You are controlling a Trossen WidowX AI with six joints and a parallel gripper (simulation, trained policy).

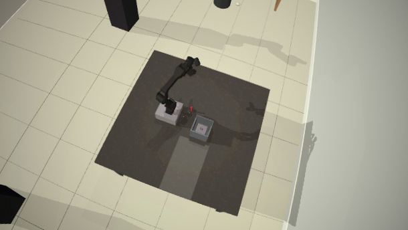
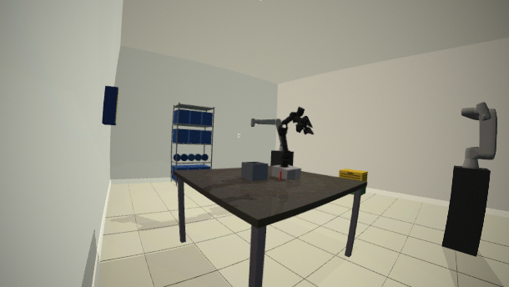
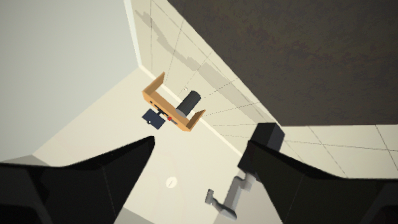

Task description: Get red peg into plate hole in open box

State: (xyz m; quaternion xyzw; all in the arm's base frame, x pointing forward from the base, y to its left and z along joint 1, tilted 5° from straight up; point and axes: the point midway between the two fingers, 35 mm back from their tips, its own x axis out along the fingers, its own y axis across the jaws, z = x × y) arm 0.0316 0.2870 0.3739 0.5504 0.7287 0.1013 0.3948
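My gripper tip is 120 mm short of the red peg, 220 mm to the left of it and 380 mm above it. Round my gripper tip: plate (290 mm ahead, 370 mm to the right, 380 mm below).
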